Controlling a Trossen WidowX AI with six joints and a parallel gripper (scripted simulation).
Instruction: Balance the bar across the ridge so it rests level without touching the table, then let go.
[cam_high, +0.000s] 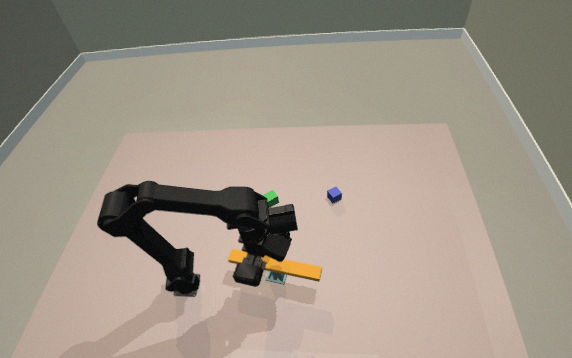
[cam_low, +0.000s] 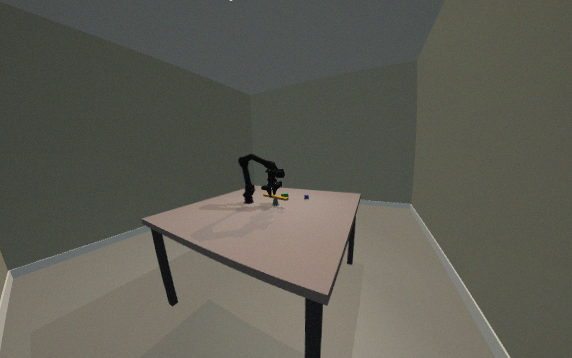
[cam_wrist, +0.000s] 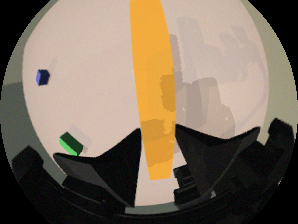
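My gripper tip is now 30 mm short of the orange bar and 10 mm to the left of it. The rest, counted from my gripper tip: green block (20 mm behind, 240 mm to the left, 50 mm below); then blue cube (190 mm ahead, 260 mm to the left, 50 mm below).
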